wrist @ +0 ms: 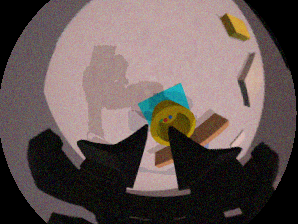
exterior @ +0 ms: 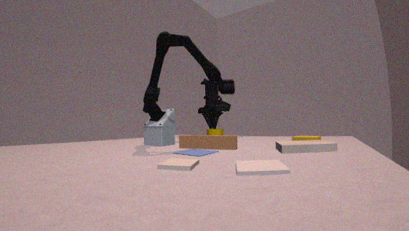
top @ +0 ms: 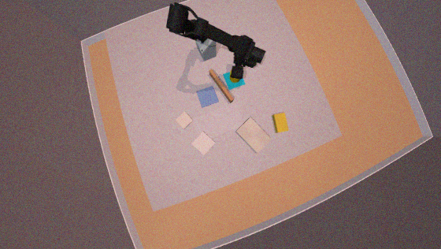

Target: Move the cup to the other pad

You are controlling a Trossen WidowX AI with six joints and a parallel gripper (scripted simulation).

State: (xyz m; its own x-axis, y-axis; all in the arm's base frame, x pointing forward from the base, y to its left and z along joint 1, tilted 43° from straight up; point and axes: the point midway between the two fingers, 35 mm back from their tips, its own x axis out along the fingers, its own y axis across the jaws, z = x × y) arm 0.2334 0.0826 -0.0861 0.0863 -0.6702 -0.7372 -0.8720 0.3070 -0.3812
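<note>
Now: gripper tip 40 mm above the yellow cup, 20 mm short of it and 10 mm to the left of it. Round my gripper tip: blue pad 210 mm to the right, 80 mm below, 80 mm ahead; then cyan pad 80 mm below, 20 mm to the right, 20 mm ahead; then brown wooden bar 110 mm to the right, 60 mm below, 50 mm ahead.
</note>
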